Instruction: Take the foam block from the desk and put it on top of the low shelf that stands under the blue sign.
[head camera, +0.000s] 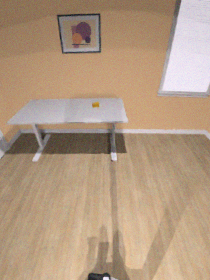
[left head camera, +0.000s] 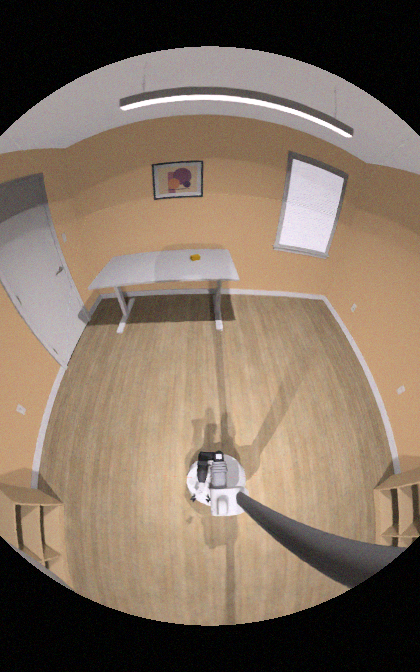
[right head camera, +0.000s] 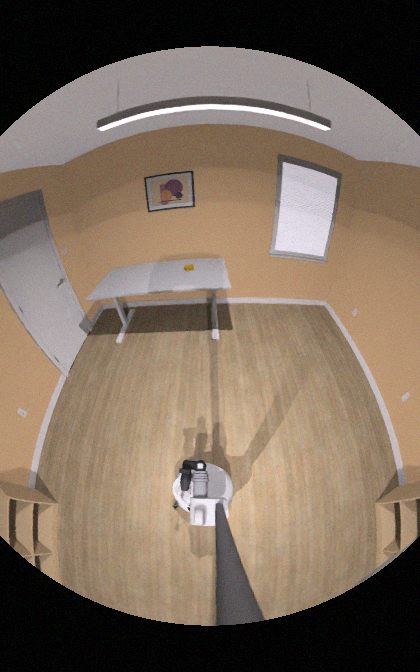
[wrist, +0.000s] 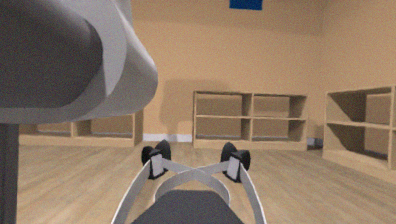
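Observation:
The foam block is small and yellow-orange and lies on the right part of the grey-white desk, near its back edge. My gripper is open, its fingertips apart with no object between them, over the robot's base and far from the desk. In the wrist view a blue sign shows at the top edge, cut off by the frame. A low wooden shelf with open compartments stands against the wall below it.
In the wrist view another low shelf stands at the right, and one at the left, partly hidden by the robot's body. Shelves also show at the lower left and lower right of the head side views. A door is left of the desk.

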